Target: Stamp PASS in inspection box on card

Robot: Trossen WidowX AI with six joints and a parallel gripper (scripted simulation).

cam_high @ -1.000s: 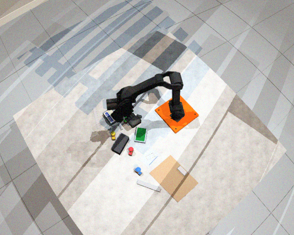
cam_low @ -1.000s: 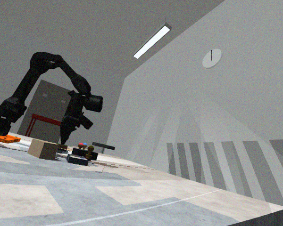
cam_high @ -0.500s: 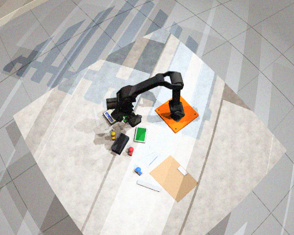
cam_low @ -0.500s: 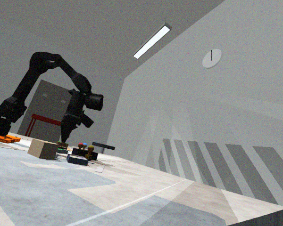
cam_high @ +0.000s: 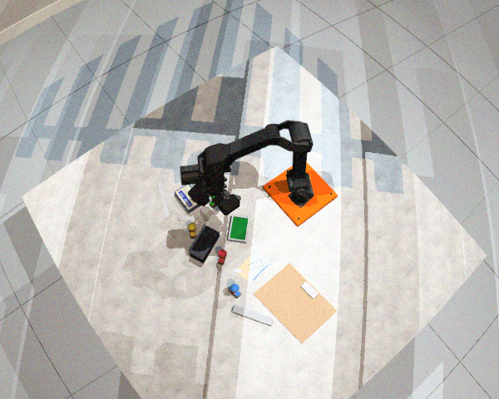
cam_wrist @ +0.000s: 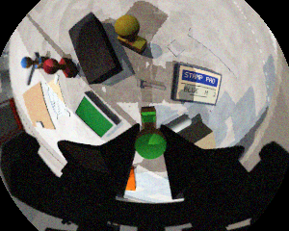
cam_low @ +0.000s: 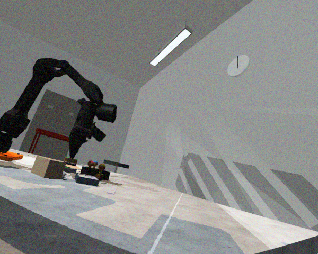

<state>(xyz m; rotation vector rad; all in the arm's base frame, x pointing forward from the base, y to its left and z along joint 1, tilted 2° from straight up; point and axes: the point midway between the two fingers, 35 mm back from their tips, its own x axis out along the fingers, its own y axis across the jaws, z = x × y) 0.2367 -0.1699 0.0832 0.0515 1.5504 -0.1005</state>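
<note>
My gripper tip is 110 mm to the right of the green ink pad and 50 mm above it. Also, from my gripper tip: marker (60 mm behind, 10 mm to the right, 50 mm below); then green-knobbed stamp (right at my gripper tip); then dark tin (50 mm ahead, 90 mm to the right, 40 mm below).
</note>
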